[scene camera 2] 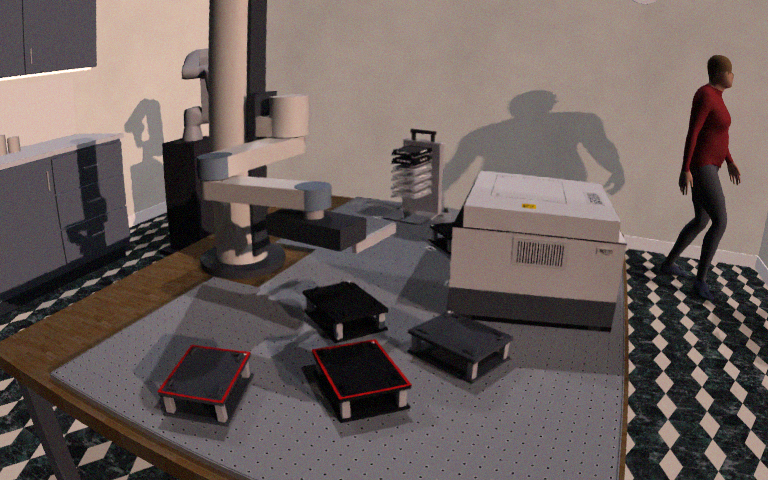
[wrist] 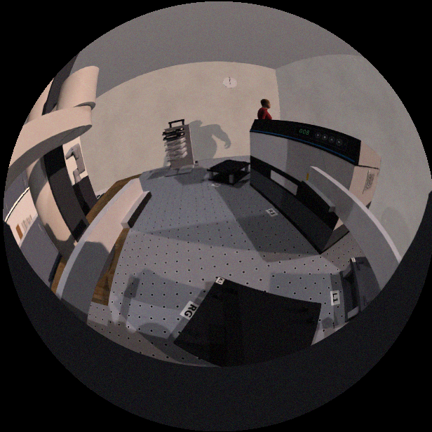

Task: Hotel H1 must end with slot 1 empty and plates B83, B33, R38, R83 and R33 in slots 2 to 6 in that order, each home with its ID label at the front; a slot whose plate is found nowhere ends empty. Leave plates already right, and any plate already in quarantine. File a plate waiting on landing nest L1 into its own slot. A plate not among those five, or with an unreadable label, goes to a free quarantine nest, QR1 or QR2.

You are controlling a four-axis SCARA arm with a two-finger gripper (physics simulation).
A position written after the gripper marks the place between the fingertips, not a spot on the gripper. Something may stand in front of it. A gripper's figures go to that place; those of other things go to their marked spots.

Labels:
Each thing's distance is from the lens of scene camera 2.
gripper [scene camera 2: 360, 221]: 1.20 m
hotel H1 [scene camera 2: 432, 203]: 1.91 m

